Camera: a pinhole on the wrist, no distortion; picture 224 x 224 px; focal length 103.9 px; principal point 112.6 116.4 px. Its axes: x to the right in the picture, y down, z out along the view. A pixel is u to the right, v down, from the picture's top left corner.
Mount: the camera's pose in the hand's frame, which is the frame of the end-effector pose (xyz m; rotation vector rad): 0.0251 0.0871 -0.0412 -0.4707 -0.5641 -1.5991
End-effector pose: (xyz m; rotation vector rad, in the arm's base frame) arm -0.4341 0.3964 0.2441 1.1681 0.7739 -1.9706
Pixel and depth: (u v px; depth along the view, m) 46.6 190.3 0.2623
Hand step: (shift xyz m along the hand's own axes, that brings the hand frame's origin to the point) 0.2209 0.3662 0.0818
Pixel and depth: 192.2 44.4 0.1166
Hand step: -0.0675 0.0928 0.0984
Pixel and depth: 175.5 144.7 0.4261
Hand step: 0.1028 0.1349 0.4620
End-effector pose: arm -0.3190 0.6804 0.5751 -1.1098 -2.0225 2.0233
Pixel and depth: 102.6 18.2 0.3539
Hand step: -0.3132 0.3515 0.1910
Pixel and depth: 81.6 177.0 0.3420
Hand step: 0.2250 0.3628 0.1850
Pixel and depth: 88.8 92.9 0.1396
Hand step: -0.0067 0.1994 0.0476
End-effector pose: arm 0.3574 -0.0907 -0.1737 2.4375 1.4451 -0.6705
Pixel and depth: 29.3 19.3 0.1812
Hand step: -0.1331 0.3234 0.0007
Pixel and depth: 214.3 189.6 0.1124
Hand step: 0.0896 0.0633 0.1209
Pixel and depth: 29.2 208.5 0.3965
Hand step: 0.3970 0.5570 0.1104
